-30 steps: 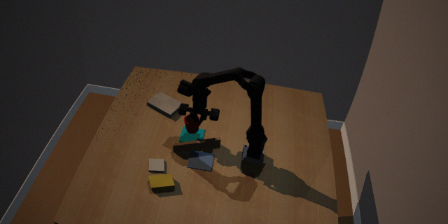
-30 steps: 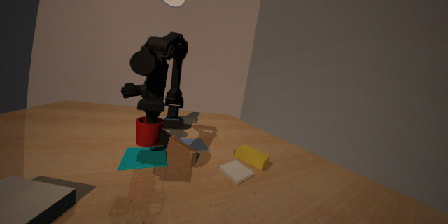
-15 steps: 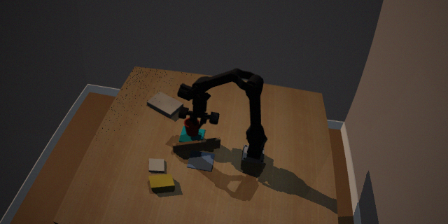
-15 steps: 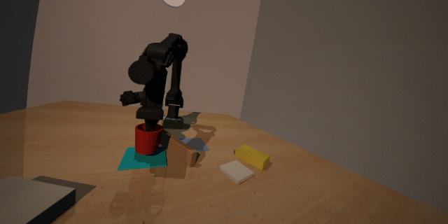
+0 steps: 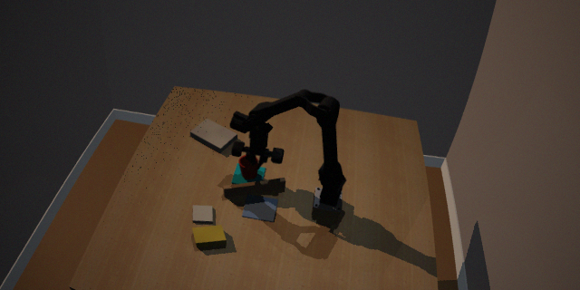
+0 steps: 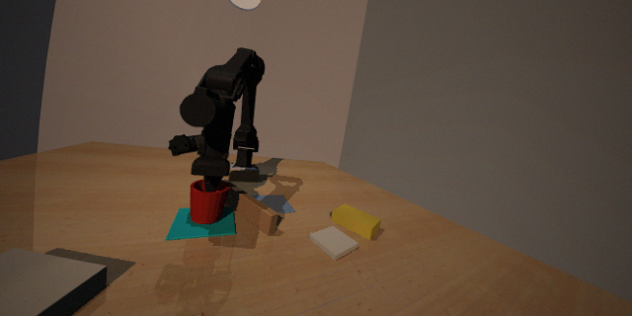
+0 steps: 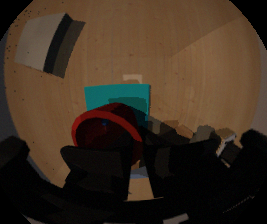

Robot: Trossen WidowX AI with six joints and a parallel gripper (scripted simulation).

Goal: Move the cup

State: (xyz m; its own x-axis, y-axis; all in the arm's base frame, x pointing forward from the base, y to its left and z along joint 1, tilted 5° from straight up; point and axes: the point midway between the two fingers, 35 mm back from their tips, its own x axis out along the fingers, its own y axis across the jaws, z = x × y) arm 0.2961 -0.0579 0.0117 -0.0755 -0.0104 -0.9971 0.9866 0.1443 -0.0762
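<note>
The red cup is 30 mm ahead of my gripper tip. Round my gripper tip: wooden bar: 20 mm behind, 80 mm to the left, 30 mm below; then teal pad: 30 mm ahead, 50 mm below; then blue-grey pad: 60 mm behind, 150 mm to the left, 50 mm below.
</note>
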